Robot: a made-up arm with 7 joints. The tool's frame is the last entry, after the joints. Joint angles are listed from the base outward.
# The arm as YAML. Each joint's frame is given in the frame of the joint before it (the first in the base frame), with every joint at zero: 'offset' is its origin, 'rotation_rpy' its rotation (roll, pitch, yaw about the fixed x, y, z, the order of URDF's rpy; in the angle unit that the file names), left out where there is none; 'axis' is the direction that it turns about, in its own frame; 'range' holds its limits. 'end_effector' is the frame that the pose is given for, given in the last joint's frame.
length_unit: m
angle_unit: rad
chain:
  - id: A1
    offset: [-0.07, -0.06, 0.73]
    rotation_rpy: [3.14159, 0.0, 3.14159]
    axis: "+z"
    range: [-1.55, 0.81]
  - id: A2
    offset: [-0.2, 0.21, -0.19]
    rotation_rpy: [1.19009, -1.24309, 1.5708]
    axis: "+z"
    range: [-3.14, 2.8]
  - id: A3
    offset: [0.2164, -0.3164, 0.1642]
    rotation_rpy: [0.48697, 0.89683, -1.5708]
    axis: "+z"
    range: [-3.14, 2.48]
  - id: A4
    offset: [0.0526, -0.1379, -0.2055]
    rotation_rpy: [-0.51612, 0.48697, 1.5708]
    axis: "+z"
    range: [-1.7, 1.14]
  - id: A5
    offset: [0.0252, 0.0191, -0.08]
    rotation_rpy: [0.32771, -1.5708, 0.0]
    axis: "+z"
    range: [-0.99, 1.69]
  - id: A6
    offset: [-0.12, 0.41, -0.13]
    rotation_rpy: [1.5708, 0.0, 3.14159]
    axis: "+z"
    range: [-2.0, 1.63]
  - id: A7
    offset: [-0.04, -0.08, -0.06]
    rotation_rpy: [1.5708, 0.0, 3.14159]
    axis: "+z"
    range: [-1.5, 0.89]
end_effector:
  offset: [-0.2, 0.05, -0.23]
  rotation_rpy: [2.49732, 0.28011, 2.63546]
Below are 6 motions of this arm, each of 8 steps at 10 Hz.
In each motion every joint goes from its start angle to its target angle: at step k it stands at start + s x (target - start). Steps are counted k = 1, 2, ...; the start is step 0. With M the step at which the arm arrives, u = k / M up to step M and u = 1 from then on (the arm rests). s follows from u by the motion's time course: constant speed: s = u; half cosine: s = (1 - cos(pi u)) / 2; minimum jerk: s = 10 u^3 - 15 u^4 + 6 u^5.
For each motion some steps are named. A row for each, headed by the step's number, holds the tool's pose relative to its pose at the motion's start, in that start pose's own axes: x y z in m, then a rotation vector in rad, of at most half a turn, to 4 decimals.
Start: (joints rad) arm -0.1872 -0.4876 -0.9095 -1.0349 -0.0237 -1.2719 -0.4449
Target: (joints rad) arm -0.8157 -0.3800 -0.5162 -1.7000 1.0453 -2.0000 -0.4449
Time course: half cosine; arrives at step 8
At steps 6, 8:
6: -0.0449 0.0595 0.1169 -1.3392 -0.1253 -0.0888
8: -0.0572 0.0423 0.1236 -1.5271 -0.1101 -0.1104

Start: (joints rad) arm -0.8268 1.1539 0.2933 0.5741 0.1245 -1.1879 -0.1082
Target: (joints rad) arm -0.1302 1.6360 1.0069 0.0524 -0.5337 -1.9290 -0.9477
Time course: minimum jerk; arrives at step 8
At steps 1, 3, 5, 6, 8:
1: -0.0020 0.0017 0.0060 -0.0075 -0.0293 0.0100
3: -0.0634 0.0331 0.0828 -0.1573 -0.4863 0.1972
5: -0.2538 0.0734 0.0796 -0.5358 -1.2001 0.6269
6: -0.3288 0.0654 0.0275 -0.7141 -1.4414 0.8227
8: -0.3684 0.0502 -0.0147 -0.8288 -1.5776 0.9482

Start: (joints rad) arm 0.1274 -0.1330 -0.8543 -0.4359 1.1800 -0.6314 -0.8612
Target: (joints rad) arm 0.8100 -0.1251 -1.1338 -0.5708 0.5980 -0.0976 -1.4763
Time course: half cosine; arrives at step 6
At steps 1, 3, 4, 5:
1: 0.0237 0.0315 -0.0010 0.1082 -0.0448 0.0754
3: 0.1322 0.2168 0.0179 0.8416 -0.3235 0.4966
4: 0.1708 0.2989 0.0323 1.2934 -0.4749 0.6653
5: 0.1946 0.3485 0.0350 1.6366 -0.5799 0.7392

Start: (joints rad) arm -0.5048 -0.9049 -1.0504 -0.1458 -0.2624 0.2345 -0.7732
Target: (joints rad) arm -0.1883 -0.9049 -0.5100 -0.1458 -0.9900 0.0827 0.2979
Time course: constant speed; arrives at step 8
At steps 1, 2, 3, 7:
1: -0.0170 -0.0039 -0.0144 -0.0388 0.0727 -0.0441
2: -0.0369 -0.0078 -0.0279 -0.0777 0.1427 -0.0879
3: -0.0598 -0.0120 -0.0405 -0.1161 0.2099 -0.1314
7: -0.1756 -0.0314 -0.0762 -0.2603 0.4533 -0.3005

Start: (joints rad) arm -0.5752 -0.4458 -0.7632 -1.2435 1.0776 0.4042 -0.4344
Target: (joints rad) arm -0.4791 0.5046 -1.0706 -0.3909 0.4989 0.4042 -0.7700
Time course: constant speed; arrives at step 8
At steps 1, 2, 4, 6, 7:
1: 0.0189 0.0705 -0.0081 -0.1434 -0.0166 0.0165
2: 0.0466 0.1409 -0.0390 -0.2848 -0.0100 0.0422
4: 0.1209 0.2586 -0.1686 -0.5482 0.0731 0.1147
6: 0.1986 0.3137 -0.3745 -0.7640 0.2445 0.2013
7: 0.2287 0.3106 -0.4967 -0.8466 0.3597 0.2444

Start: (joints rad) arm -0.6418 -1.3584 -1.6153 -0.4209 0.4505 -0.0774 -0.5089
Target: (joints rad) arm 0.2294 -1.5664 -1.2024 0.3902 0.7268 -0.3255 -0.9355
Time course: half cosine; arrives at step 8
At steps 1, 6, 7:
1: 0.0028 -0.0149 0.0052 -0.0221 -0.0050 -0.0015
6: -0.0236 -0.3596 -0.0978 -0.4772 0.1196 0.0229
7: -0.0426 -0.4040 -0.1442 -0.5236 0.1708 0.0406

